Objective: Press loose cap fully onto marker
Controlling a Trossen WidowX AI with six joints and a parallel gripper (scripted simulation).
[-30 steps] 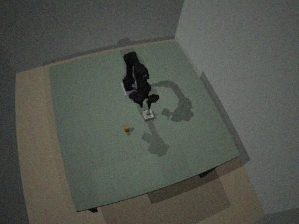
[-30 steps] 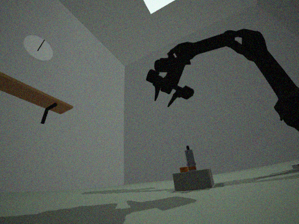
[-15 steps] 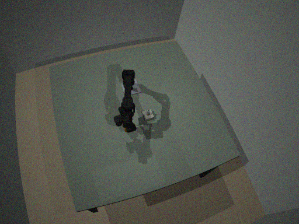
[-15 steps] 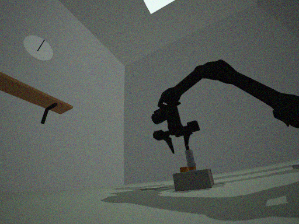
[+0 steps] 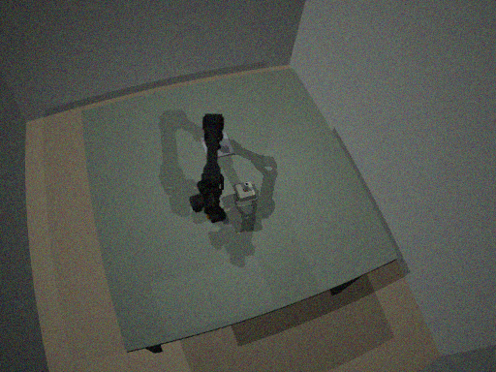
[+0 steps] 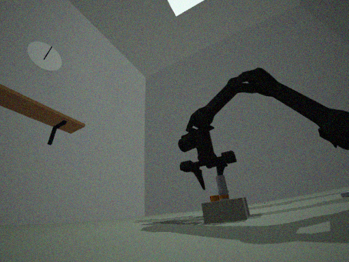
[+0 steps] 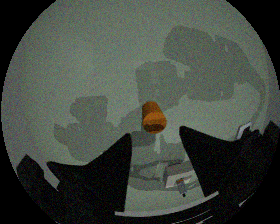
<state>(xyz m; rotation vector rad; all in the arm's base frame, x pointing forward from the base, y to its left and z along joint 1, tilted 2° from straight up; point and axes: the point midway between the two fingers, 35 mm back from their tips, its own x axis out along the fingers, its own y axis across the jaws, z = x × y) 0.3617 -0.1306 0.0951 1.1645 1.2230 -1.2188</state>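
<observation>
Now: gripper tip 50 mm above the orange cap. Also, from my gripper tip: grey holder block: 70 mm behind, 190 mm to the left, 60 mm below.
</observation>
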